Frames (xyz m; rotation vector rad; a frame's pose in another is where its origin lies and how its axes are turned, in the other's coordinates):
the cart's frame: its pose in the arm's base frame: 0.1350 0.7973 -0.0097 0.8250 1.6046 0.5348
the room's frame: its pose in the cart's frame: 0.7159 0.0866 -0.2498 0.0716 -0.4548 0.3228
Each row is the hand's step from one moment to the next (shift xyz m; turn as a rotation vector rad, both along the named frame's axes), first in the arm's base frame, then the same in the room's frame.
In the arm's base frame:
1: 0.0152 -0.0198 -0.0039 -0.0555 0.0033 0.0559
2: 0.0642 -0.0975 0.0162 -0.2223 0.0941 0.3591
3: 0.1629 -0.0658 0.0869 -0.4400 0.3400 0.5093
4: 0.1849 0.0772 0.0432 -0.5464 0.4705 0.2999
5: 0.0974 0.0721 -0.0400 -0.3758 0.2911 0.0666
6: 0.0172 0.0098 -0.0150 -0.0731 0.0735 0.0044
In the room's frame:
1: -0.0071 -0.0074 0.0231 -0.0461 0.0395 -0.0503
2: -0.0548 -0.0068 0.1041 -0.1787 0.3102 -0.2430
3: -0.0159 0.0904 0.1732 -0.1470 0.4879 -0.5558
4: 0.1250 0.1080 0.1213 -0.0027 0.3228 -0.7111
5: 0.1173 0.0116 0.0488 0.0322 0.0838 -0.4715
6: 0.0218 -0.0062 0.0102 0.0232 0.0147 -0.1001

